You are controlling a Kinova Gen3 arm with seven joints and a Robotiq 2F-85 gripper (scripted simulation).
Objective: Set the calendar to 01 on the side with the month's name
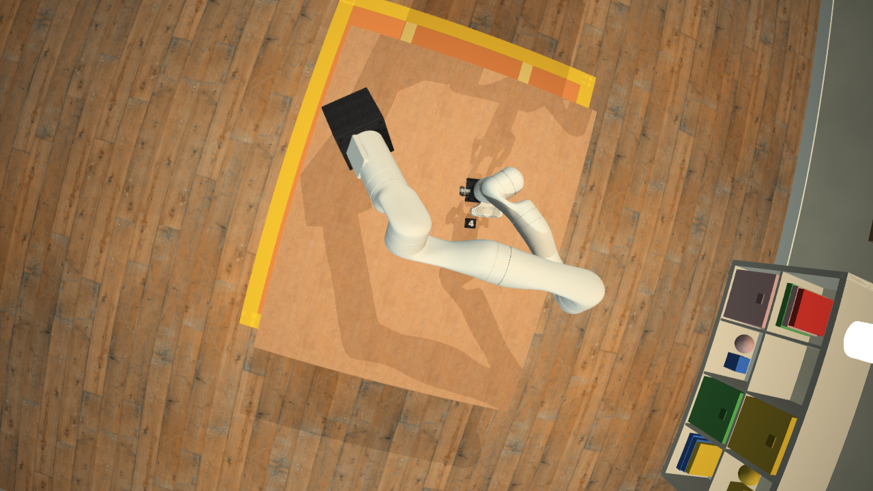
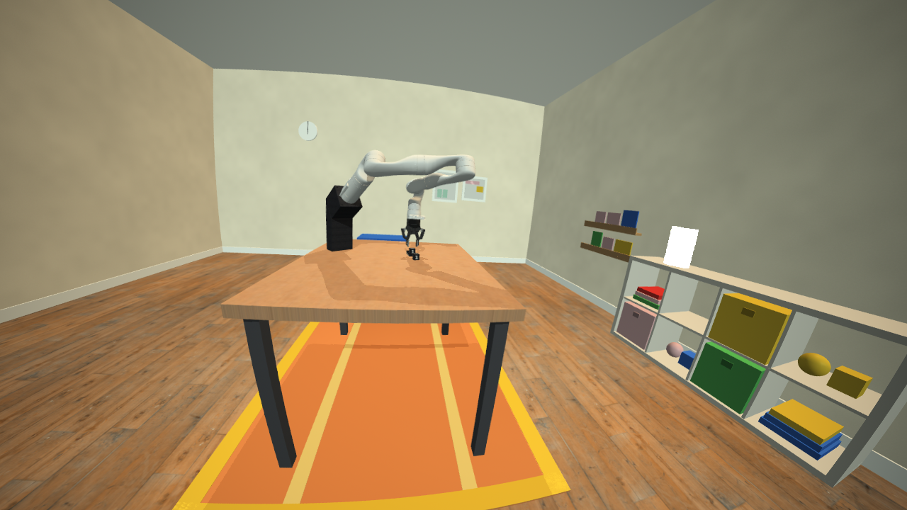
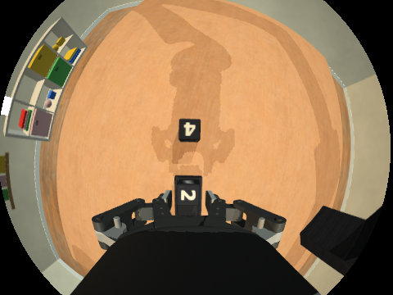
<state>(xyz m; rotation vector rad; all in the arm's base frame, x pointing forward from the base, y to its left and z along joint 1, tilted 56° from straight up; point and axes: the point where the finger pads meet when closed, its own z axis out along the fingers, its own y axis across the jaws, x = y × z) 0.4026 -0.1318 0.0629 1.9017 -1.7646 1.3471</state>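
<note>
My hand is 40 mm above the black digit cube. Round my hand: black calendar tray (20 mm to the left, 60 mm below).
</note>
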